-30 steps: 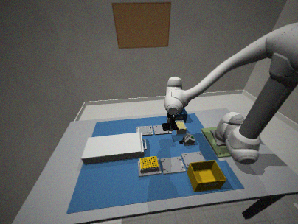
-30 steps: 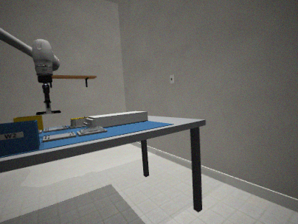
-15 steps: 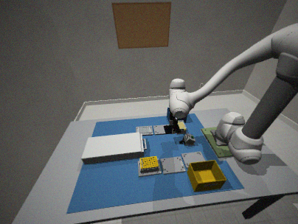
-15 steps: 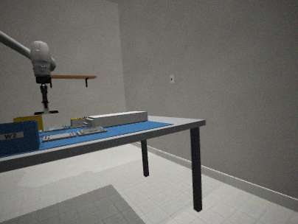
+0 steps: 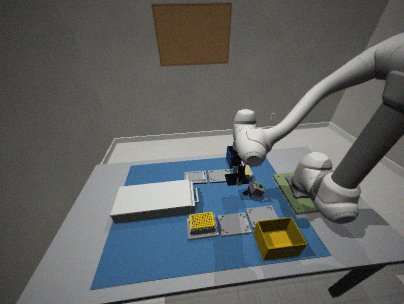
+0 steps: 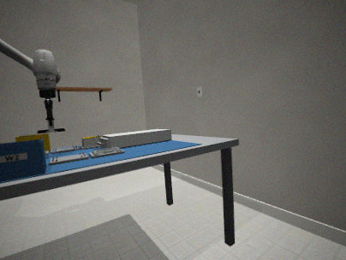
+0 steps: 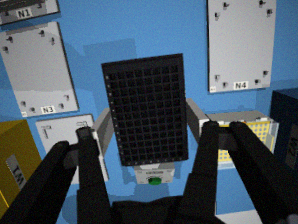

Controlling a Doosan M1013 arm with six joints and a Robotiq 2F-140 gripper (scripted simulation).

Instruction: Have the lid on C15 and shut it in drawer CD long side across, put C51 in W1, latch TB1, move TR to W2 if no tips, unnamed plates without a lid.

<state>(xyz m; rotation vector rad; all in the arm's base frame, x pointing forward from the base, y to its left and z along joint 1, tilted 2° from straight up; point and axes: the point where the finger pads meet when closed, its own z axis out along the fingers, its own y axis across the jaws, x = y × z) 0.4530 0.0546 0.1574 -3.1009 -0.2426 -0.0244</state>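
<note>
My hand is 310 mm to the right of the yellow waste bin W1, 170 mm past it and 130 mm above it. Also, from my hand: DONE key box: 140 mm behind, 110 mm below, 20 mm to the right; black plate: 20 mm below; grey nest N3: 210 mm to the left, 160 mm below, 30 mm ahead.
</note>
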